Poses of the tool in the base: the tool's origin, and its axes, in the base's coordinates. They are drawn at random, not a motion.
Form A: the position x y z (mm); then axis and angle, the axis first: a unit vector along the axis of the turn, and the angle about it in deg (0 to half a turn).
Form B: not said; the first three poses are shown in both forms.
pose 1, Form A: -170 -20 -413 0.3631 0.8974 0.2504 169.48
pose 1, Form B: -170 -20 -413; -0.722 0.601 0.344; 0.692 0.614 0.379; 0.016 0.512 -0.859
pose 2, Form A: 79 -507 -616 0.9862 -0.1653 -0.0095 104.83
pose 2, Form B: 79 -507 -616; 0.966 -0.196 -0.172; -0.214 -0.222 -0.951; 0.148 0.955 -0.256
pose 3, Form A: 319 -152 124 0.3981 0.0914 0.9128 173.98
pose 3, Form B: 319 -152 124; -0.678 -0.023 0.734; 0.168 -0.978 0.125; 0.715 0.208 0.667
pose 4, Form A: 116 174 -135 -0.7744 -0.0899 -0.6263 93.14
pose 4, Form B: 116 174 -135; 0.578 0.699 0.422; -0.552 -0.046 0.833; 0.601 -0.714 0.359
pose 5, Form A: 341 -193 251 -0.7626 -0.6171 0.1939 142.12
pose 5, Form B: 341 -193 251; 0.251 0.723 -0.643; 0.961 -0.108 0.254; 0.114 -0.682 -0.722
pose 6, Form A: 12 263 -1 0.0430 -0.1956 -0.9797 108.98
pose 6, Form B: 12 263 -1; -0.323 0.915 -0.241; -0.938 -0.275 0.213; 0.129 0.295 0.947
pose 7, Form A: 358 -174 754 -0.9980 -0.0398 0.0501 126.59
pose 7, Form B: 358 -174 754; 0.993 0.023 -0.112; 0.104 -0.594 0.798; -0.048 -0.804 -0.592
